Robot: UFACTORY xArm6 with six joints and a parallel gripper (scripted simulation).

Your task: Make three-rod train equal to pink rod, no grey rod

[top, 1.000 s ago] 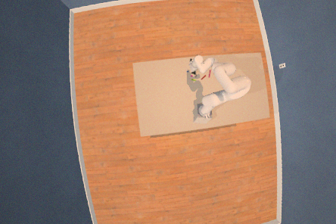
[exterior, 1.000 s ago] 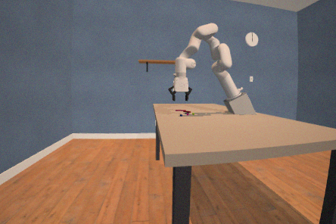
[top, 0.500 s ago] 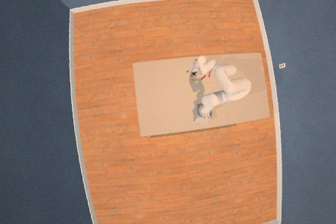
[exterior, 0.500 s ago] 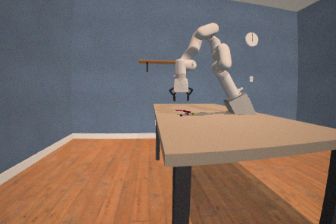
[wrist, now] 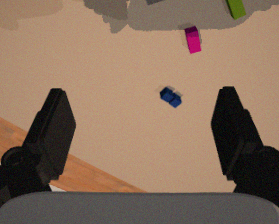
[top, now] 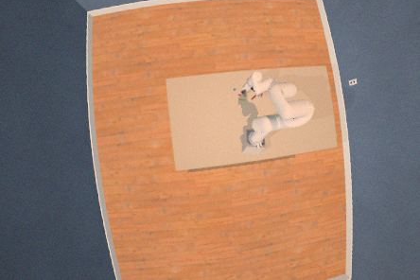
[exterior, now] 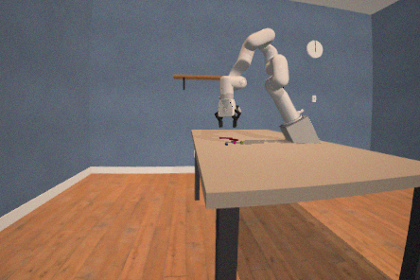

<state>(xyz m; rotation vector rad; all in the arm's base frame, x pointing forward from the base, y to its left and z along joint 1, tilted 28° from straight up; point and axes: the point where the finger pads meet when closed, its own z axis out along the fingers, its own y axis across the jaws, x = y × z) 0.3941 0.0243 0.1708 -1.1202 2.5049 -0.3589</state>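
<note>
Right now the red rod is 10 cm to the right of my hand, 10 cm below it and 7 cm behind it. From my hand the other things lie so: lime rod: 10 cm below, 8 cm behind, 2 cm to the left; grey rod: 10 cm below, 4 cm behind, 1 cm to the right; magenta rod: 10 cm below, 3 cm to the left, 3 cm behind.
</note>
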